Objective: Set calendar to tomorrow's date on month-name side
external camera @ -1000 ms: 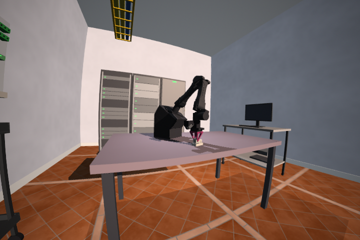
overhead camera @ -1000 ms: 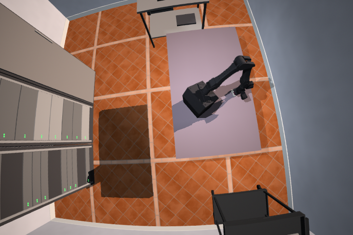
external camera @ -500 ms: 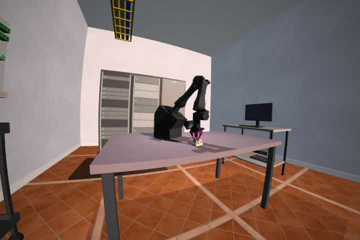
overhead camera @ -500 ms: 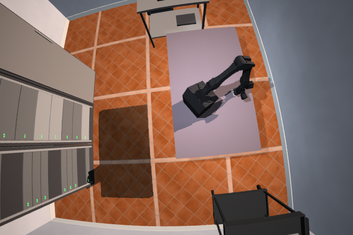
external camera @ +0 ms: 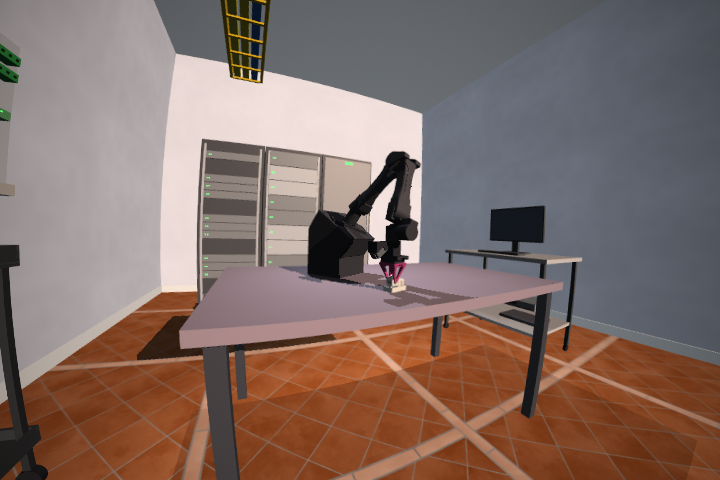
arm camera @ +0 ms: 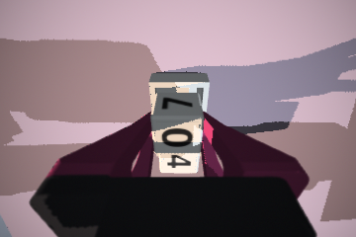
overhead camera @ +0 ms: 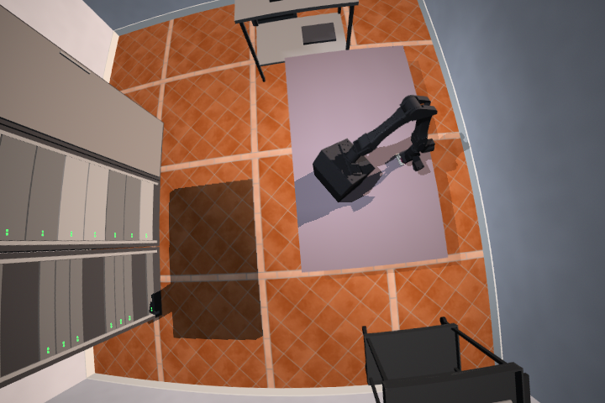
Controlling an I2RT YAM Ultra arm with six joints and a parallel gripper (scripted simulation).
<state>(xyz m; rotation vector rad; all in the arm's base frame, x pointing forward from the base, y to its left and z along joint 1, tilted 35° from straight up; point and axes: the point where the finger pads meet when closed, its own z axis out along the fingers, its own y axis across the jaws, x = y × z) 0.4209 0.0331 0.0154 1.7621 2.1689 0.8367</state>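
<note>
Now: the cream digit cube right at my hand. Also, from my hand: cream tray (1 cm behind, 2 cm to the left, 3 cm below).
</note>
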